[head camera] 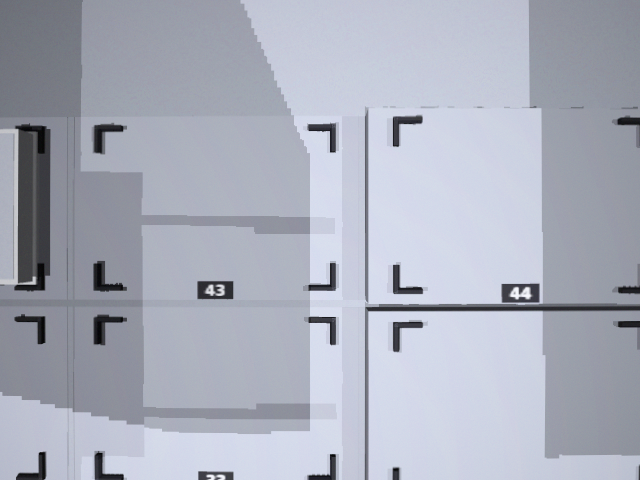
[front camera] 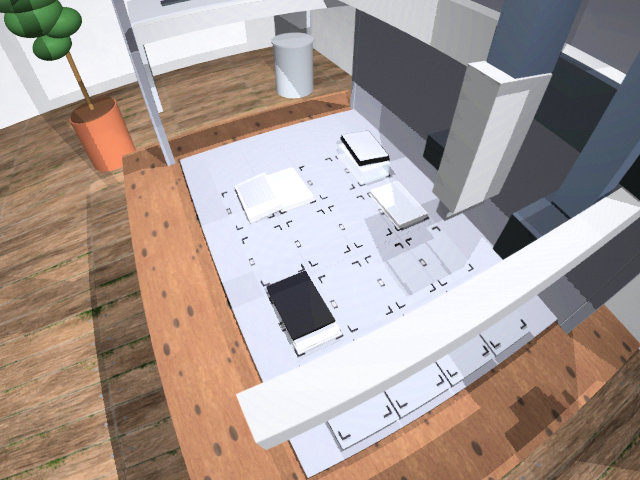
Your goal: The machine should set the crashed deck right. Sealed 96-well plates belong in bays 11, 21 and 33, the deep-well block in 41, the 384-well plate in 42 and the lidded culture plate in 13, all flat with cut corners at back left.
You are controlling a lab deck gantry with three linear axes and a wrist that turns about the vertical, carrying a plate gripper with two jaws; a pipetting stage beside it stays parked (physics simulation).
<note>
I see a deep-well block [front camera: 364, 174], a black-edged sealed plate [front camera: 365, 149], a black lid [front camera: 303, 311], a grey wall panel [front camera: 407, 89] and a bay 43 [head camera: 261, 201].
The bay 43 also shows in the front camera view [front camera: 445, 262]. The head camera view does not show the deep-well block: it is out of frame. The head camera view does not show the black-edged sealed plate: it is out of frame.
</note>
